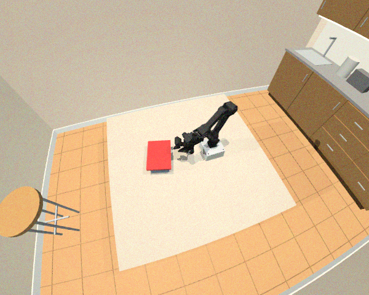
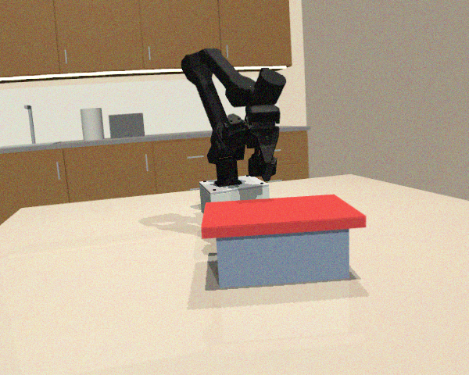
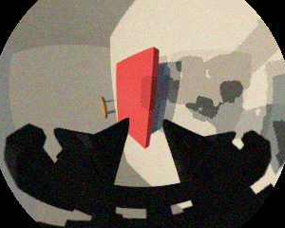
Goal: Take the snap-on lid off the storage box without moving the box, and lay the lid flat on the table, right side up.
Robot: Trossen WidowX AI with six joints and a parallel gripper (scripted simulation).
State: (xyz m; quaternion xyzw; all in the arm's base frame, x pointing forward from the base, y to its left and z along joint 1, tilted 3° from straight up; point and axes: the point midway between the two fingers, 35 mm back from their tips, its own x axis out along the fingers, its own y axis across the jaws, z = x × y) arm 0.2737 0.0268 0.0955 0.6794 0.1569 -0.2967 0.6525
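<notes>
The red lid lies 12 cm ahead of my gripper tip, 5 cm below it and 3 cm to the right of it. From my gripper tip the other things lie so: blue-grey storage box: 12 cm ahead, 10 cm below, 3 cm to the right.
</notes>
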